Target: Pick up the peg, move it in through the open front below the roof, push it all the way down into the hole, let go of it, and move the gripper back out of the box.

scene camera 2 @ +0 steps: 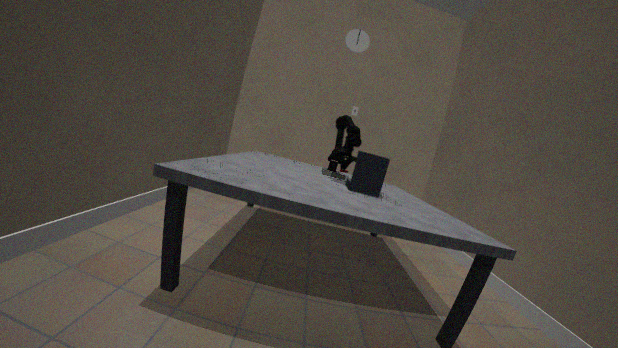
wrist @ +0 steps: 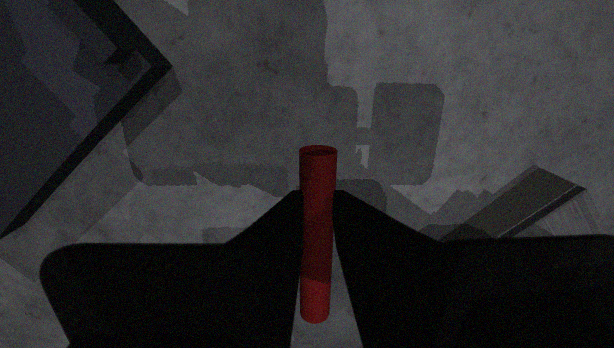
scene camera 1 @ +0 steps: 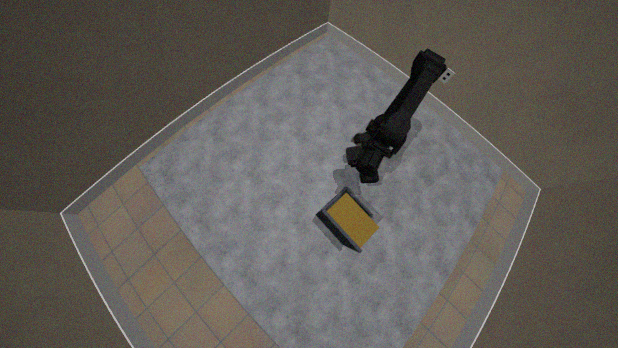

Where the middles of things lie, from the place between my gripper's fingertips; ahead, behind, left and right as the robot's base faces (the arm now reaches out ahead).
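Scene:
Positions counted from my hand: red peg [wrist: 317, 163] 10 mm to the left of it and 20 mm behind; box roof [scene camera 1: 346, 212] 120 mm to the left, 200 mm ahead of it, 130 mm above; dark box [scene camera 1: 323, 215] 120 mm to the left, 160 mm ahead of it, 40 mm above. Going by their middles, the red peg is the nearest to my hand of the things named here, and the box roof the farthest from it.

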